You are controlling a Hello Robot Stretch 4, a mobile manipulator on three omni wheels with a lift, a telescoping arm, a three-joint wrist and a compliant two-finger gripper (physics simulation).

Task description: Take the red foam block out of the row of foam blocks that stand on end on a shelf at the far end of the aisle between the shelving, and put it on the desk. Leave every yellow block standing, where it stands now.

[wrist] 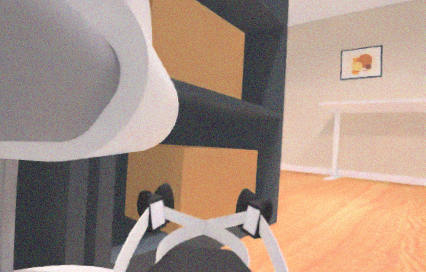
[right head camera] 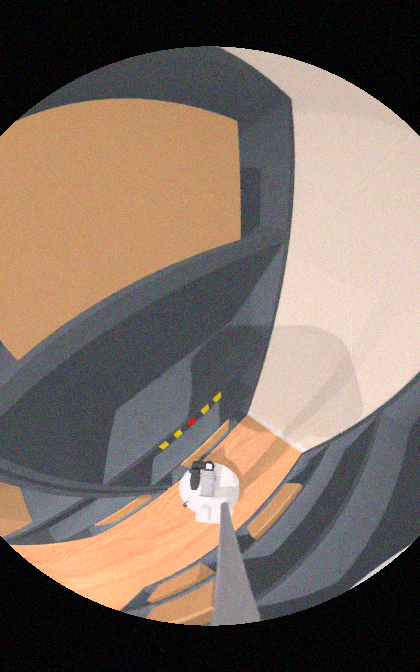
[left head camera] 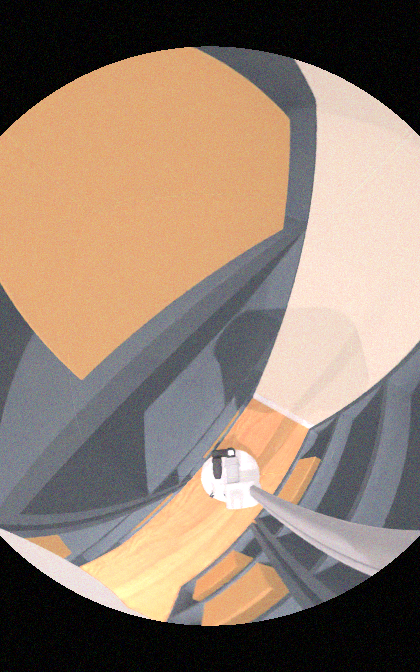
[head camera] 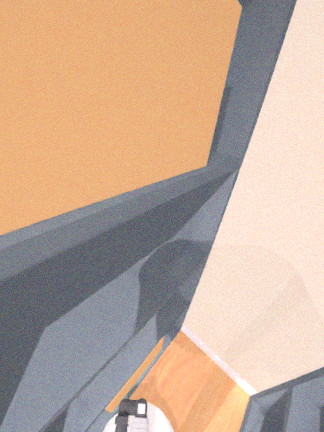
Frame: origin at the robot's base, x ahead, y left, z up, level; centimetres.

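Seen in the pictures: gripper, fingertip midpoint: (wrist: 205, 201).
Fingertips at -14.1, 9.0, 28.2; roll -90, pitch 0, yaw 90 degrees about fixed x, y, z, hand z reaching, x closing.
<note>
Offsets run from my fingertips to a thing's top centre, as dx, dy, dz. "pt": to the spot under its first point. Level surfaces: height alone.
The red foam block (right head camera: 191, 421) stands in the middle of a slanting row in the right head view, with yellow foam blocks (right head camera: 164, 445) (right head camera: 178, 434) (right head camera: 205, 409) (right head camera: 217, 396) on both sides of it, spaced apart. The row is on a shelf of the left-hand shelving, near the far wall. It does not show in the wrist view. My gripper (wrist: 205, 201) is open and empty in the wrist view, facing a cardboard-coloured box and the end of the shelving. The white desk {dz +61.5} (wrist: 372, 105) stands beyond, at the right of the wrist view, against a wall.
Grey shelving (left head camera: 300, 165) (right head camera: 265, 150) rises close by, with a large orange-brown box {pt +42.5, -2.4, +124.9} (head camera: 100, 100) (left head camera: 165, 200) (right head camera: 125, 200) on it. More shelving (left head camera: 370, 450) (right head camera: 350, 495) lines the aisle's other side. Wooden floor {dz -30.9} (head camera: 185, 370) runs to the pale end wall (head camera: 280, 200). A box {-79.0, -3.2, +3.7} (wrist: 220, 185) sits low beside the gripper.
</note>
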